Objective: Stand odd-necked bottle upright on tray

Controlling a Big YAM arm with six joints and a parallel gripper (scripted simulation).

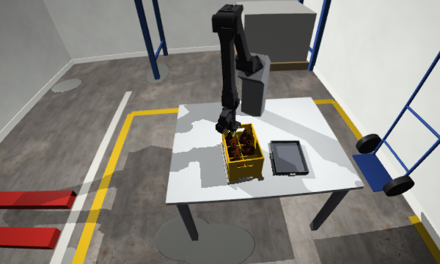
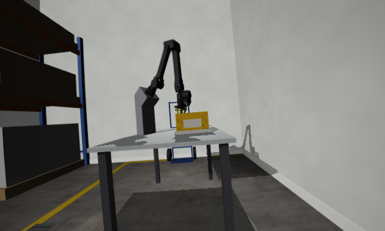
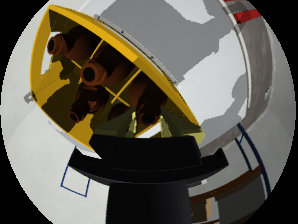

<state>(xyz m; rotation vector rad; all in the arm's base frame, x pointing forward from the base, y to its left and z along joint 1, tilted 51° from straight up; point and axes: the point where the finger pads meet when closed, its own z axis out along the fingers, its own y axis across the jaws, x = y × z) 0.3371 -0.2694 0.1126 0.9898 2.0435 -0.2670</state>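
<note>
My gripper is now 30 mm short of the brown bottle, 90 mm to the right of it and 60 mm above it. Also, from my hand: dark tray (220 mm ahead, 280 mm to the left, 140 mm below); crate (100 mm ahead, 10 mm to the left, 70 mm below).
</note>
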